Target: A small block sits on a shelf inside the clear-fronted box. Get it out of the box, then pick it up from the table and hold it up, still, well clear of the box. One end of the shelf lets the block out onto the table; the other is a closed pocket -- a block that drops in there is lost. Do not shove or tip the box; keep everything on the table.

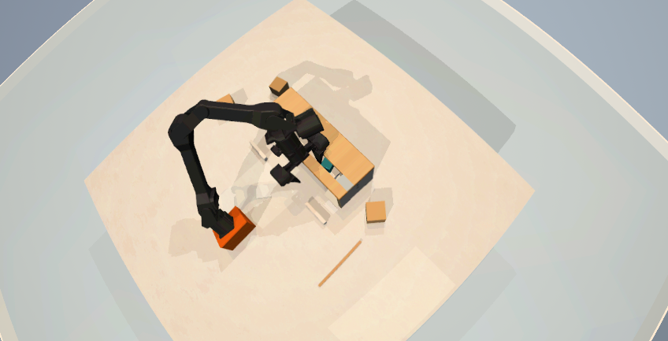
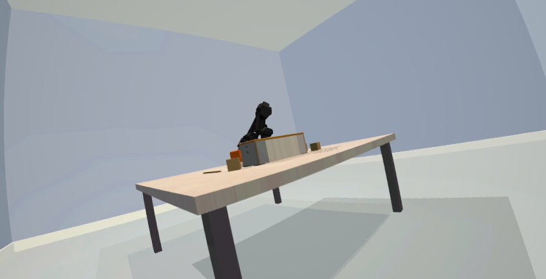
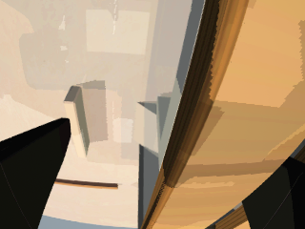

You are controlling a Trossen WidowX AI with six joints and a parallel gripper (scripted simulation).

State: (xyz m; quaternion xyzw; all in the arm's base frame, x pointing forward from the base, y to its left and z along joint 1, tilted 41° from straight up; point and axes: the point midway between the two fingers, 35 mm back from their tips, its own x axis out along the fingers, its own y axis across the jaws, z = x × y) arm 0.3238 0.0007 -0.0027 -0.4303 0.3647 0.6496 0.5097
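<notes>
Right now my gripper tip is 6 cm short of the teal block and 1 cm to the left of it. Round my gripper tip: thin wooden stick 28 cm to the right, 9 cm below, 9 cm behind; long wooden box 7 cm to the left, 3 cm below, 3 cm ahead.
</notes>
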